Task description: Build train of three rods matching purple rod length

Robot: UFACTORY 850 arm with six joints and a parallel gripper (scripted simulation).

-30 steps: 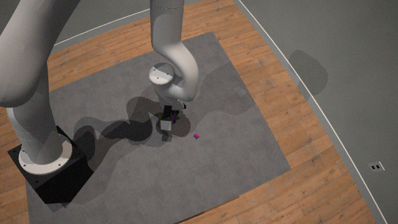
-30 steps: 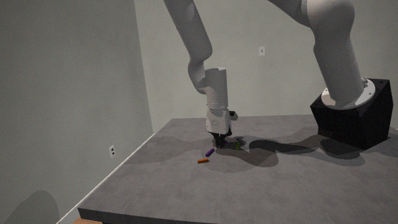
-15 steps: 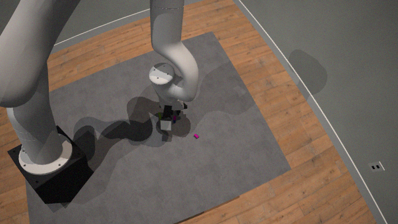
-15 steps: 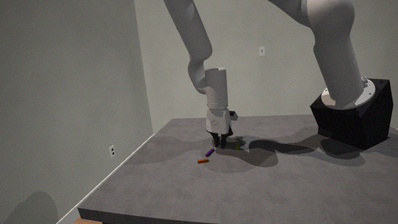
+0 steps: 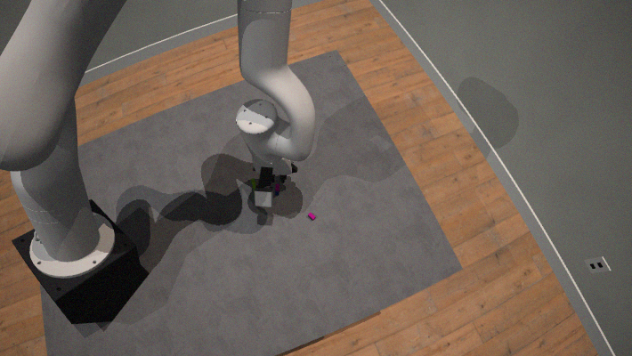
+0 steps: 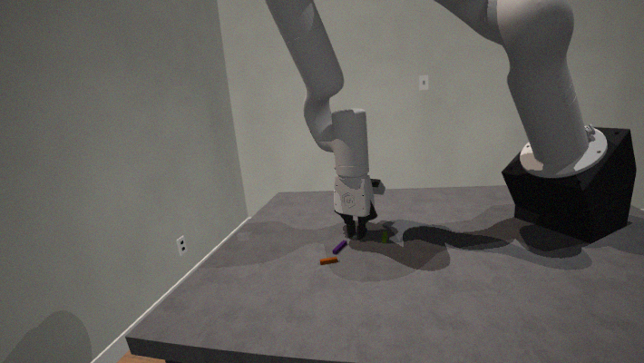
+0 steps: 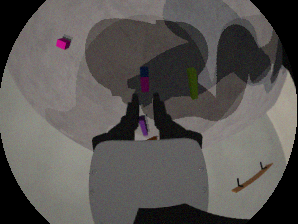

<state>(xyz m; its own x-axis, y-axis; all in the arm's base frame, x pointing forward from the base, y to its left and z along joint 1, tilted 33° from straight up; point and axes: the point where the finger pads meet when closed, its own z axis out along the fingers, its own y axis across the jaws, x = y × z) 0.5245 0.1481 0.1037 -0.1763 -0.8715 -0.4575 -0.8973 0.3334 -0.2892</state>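
Right now the grey rod is 2 cm below my hand. The rest, counted from my hand: blue rod 5 cm to the right, 2 cm below, 1 cm behind; then lime rod 7 cm behind, 2 cm to the right, 2 cm below; then purple rod 7 cm to the left, 2 cm below, 2 cm ahead.
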